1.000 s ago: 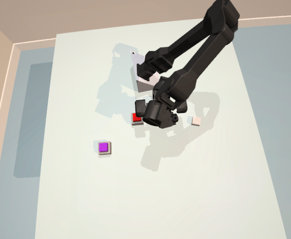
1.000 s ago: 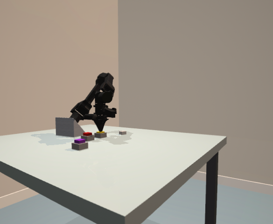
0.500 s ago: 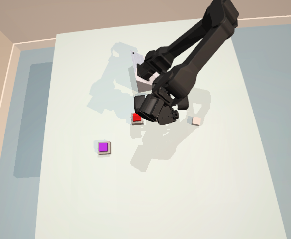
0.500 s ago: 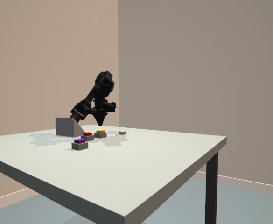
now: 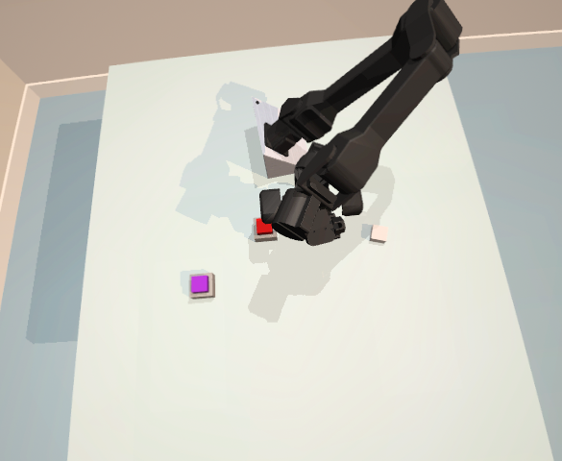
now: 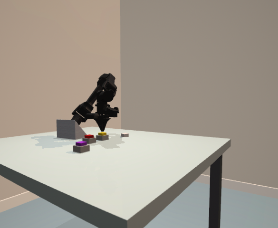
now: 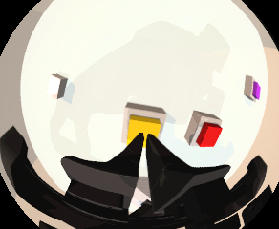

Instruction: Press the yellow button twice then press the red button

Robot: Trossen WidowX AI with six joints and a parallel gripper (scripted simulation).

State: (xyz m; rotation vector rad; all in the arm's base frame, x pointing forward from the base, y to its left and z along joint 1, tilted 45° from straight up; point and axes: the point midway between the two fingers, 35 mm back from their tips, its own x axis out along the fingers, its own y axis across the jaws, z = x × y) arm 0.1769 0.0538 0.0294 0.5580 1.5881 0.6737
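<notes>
Now: the red button 100 mm to the right of my gripper tip and 10 mm below it. The rest, counted from my gripper tip: white block: 30 mm ahead, 150 mm to the left, 40 mm below; yellow button: 10 mm below; purple button: 120 mm ahead, 230 mm to the right, 10 mm below.
</notes>
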